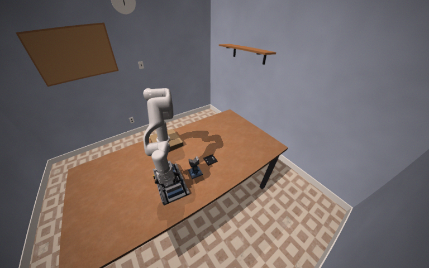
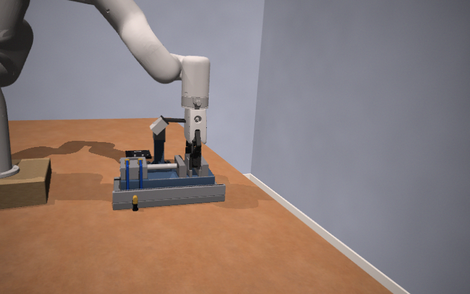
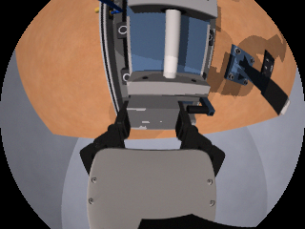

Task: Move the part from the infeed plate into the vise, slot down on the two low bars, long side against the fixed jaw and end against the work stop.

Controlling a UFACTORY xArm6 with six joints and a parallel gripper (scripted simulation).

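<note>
Right now my hand is 20 mm above the part. From my hand the other things lie so: moving jaw: 30 mm behind, 20 mm to the left, 30 mm below; then black work stop: 10 mm ahead, 70 mm to the left, 20 mm below; then fixed jaw: 30 mm ahead, 20 mm to the left, 30 mm below.
</note>
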